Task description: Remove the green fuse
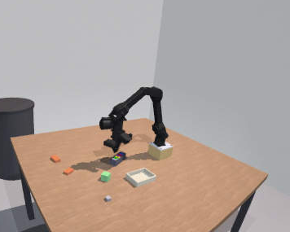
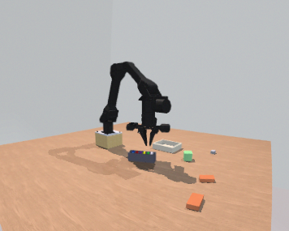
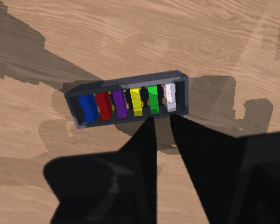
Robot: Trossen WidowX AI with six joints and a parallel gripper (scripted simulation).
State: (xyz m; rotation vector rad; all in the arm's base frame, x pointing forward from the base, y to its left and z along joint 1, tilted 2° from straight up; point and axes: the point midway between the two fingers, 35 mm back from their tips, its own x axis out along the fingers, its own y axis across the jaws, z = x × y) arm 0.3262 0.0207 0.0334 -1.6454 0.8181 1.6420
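Now: gripper tip 5 cm above the green fuse. Round my gripper tip: white tray 7 cm behind, 20 cm to the left, 7 cm below; green cube 11 cm ahead, 15 cm to the left, 6 cm below; small grey cube 17 cm ahead, 31 cm to the left, 7 cm below.
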